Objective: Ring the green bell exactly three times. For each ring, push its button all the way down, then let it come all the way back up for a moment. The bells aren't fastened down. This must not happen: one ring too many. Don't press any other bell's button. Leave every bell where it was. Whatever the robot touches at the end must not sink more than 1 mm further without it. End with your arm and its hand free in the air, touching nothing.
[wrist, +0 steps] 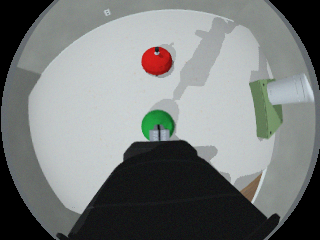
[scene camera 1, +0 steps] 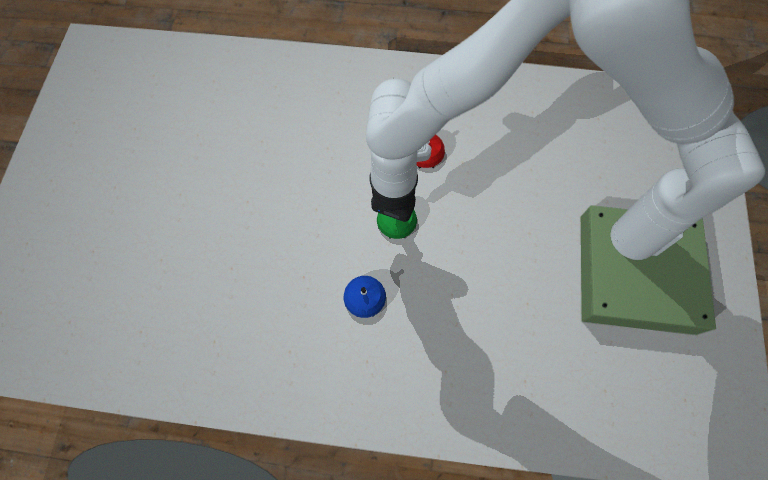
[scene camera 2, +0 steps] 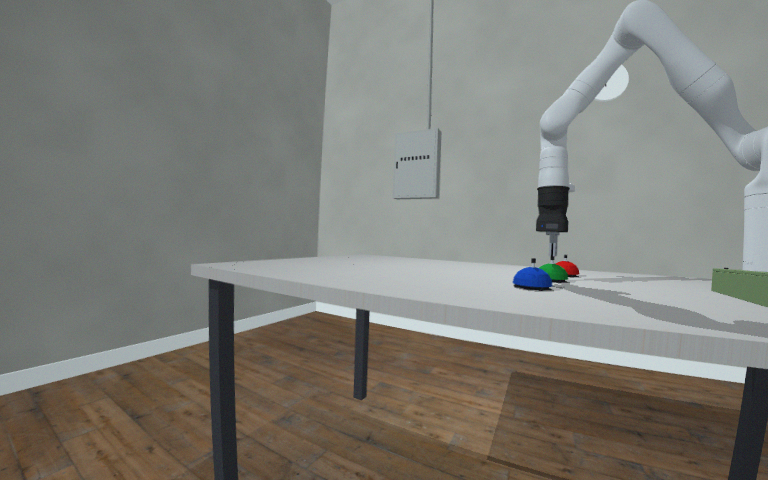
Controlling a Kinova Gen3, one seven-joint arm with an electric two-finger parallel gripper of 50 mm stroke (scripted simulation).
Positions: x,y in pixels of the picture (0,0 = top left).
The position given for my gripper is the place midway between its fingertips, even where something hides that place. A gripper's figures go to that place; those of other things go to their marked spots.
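Scene:
Green bell (scene camera 1: 390,227) at 1.03 m from the lens; my gripper (scene camera 1: 397,208) at 1.01 m from the lens; blue bell (scene camera 1: 364,296) at 0.97 m from the lens.

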